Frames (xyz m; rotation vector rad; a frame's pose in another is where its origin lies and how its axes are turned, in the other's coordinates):
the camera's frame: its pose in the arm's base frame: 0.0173 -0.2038 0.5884 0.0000 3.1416 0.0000
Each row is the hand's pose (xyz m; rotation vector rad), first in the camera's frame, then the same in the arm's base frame.
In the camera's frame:
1: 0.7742 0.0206 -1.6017 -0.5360 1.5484 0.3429
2: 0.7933 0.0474 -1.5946 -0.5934 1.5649 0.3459
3: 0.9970 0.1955 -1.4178 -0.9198 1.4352 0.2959
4: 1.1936 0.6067 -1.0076 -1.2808 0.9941 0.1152
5: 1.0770 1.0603 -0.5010 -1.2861 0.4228 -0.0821
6: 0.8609 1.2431 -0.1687 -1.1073 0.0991 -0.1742
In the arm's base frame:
1: -0.7569 -0.1832 2.1901 -0.3406 -1.4994 -0.5324
2: -0.7760 -0.1564 2.1830 -0.3413 -1.4679 -0.5855
3: -0.9797 -0.0083 2.0062 -0.2980 -1.4845 -0.9262
4: -1.1763 0.4029 1.5960 -0.1276 -1.7045 -1.4185
5: -1.0597 0.8565 1.0894 0.1064 -2.1820 -1.6669
6: -0.8436 1.0393 0.7571 0.2519 -2.5807 -1.6014

